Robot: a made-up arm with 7 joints. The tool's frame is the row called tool.
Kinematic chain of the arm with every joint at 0, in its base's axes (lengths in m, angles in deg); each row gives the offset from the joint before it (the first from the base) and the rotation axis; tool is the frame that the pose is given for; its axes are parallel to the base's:
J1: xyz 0 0 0.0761 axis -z
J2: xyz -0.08 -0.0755 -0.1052 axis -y
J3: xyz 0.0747 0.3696 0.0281 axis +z
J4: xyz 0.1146 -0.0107 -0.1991 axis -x
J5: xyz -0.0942 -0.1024 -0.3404 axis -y
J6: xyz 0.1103 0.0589 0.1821 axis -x
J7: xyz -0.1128 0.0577 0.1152 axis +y
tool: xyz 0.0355 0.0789 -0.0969
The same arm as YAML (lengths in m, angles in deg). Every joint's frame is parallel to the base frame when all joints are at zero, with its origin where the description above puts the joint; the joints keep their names.
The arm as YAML. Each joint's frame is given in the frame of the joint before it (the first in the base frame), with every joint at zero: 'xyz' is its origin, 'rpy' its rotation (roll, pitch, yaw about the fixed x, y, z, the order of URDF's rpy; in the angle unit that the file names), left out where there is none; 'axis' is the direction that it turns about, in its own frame. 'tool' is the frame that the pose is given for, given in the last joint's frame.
units:
  length: m
  angle: deg
joints:
  - name: J1
    type: revolute
    origin:
      xyz: [0.0, 0.0, 0.0761]
    axis: [0.0, 0.0, -1.0]
  - name: J2
    type: revolute
    origin:
      xyz: [-0.08, -0.0755, -0.1052]
    axis: [0.0, -1.0, 0.0]
  - name: J3
    type: revolute
    origin:
      xyz: [0.0747, 0.3696, 0.0281]
    axis: [0.0, 0.0, 1.0]
  - name: J4
    type: revolute
    origin:
      xyz: [0.1146, -0.0107, -0.1991]
    axis: [-1.0, 0.0, 0.0]
  - name: J5
    type: revolute
    origin:
      xyz: [-0.0942, -0.1024, -0.3404]
    axis: [0.0, -1.0, 0.0]
  - name: J6
    type: revolute
    origin:
      xyz: [0.1103, 0.0589, 0.1821]
    axis: [-1.0, 0.0, 0.0]
  - name: J7
    type: revolute
    origin:
      xyz: [-0.1128, 0.0577, 0.1152]
    axis: [0.0, 1.0, 0.0]
tool:
  origin:
    xyz: [0.0355, 0.0789, -0.0969]

